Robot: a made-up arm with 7 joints. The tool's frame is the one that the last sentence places.
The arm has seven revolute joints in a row. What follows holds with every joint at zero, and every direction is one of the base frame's.
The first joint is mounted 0.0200 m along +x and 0.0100 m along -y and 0.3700 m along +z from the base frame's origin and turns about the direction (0, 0.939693, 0.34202), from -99.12 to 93.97 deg.
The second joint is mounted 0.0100 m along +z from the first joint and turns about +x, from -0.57 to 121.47 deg.
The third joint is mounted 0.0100 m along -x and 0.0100 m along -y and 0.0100 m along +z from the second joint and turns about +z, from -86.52 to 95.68 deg.
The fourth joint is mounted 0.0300 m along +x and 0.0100 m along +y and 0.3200 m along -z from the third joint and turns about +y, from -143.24 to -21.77 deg.
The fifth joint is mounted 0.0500 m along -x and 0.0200 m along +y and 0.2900 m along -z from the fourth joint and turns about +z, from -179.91 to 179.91 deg.
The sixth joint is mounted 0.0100 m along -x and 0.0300 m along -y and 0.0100 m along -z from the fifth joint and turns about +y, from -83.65 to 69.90 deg.
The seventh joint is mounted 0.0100 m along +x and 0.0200 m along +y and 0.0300 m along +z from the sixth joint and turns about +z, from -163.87 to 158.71 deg.
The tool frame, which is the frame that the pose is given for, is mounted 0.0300 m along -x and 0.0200 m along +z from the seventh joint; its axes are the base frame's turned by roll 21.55, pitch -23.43 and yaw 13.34 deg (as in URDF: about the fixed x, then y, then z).
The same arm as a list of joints. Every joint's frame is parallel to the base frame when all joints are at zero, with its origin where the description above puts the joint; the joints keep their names.
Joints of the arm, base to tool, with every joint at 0 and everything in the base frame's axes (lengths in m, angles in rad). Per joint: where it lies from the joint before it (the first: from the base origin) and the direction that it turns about. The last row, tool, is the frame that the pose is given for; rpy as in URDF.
joint 1: axis 0 0.9397 0.342 offset 0.0200 -0.0100 0.3700
joint 2: axis 1 0 0 offset 0.0000 0.0000 0.0100
joint 3: axis 0 0 1 offset -0.0100 -0.0100 0.0100
joint 4: axis 0 1 0 offset 0.0300 0.0100 -0.3200
joint 5: axis 0 0 1 offset -0.0500 0.0200 -0.2900
joint 6: axis 0 1 0 offset -0.0100 -0.0300 -0.0100
joint 7: axis 0 0 1 offset 0.0100 0.0200 0.0300
tool: offset -0.0300 0.0000 0.0200 rpy 0.3761 -0.4089 0.2328
Joint limits (rad, base to tool): -1.7300..1.6401 -0.0099..2.1201 -1.5101..1.6699 -2.5000..-0.3800 -3.1400..3.1400 -1.4600..1.2200 -2.8601..2.7700

